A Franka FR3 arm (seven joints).
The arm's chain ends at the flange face. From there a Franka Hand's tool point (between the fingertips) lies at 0.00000 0.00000 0.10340 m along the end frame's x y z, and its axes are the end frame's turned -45 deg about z.
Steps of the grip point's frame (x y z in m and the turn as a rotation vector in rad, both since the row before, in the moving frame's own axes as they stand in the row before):
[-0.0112 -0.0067 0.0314 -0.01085 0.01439 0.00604]
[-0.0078 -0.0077 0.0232 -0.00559 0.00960 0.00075]
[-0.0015 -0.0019 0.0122 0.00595 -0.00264 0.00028]
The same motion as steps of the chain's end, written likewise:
[-0.0145 0.0034 0.0314 0.00250 0.01785 0.00604]
[-0.0121 0.0004 0.0232 0.00284 0.01074 0.00075]
[-0.0018 0.0000 0.0122 0.00234 -0.00607 0.00028]

